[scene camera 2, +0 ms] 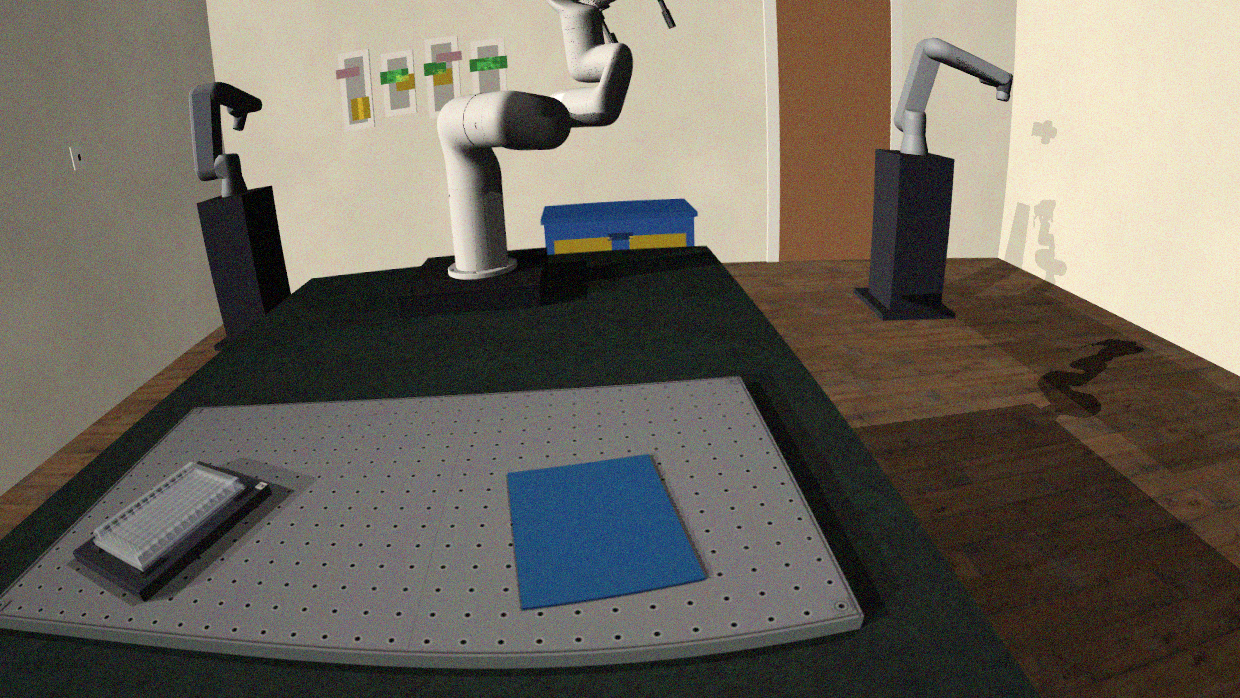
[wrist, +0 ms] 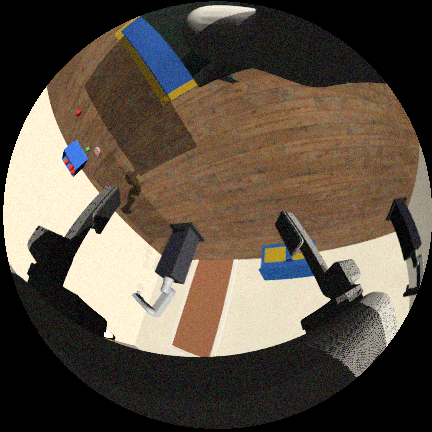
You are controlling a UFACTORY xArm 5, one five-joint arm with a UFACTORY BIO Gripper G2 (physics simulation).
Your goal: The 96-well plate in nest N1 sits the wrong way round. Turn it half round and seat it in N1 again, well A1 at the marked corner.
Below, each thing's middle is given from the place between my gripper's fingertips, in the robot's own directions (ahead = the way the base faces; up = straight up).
I see the flat blue mat (scene camera 2: 584, 532) 108 cm ahead of my hand, 46 cm below it and 9 cm to the right of it. Round my hand: clear 96-well plate (scene camera 2: 150, 527) 111 cm ahead, 48 cm to the right, 44 cm below.
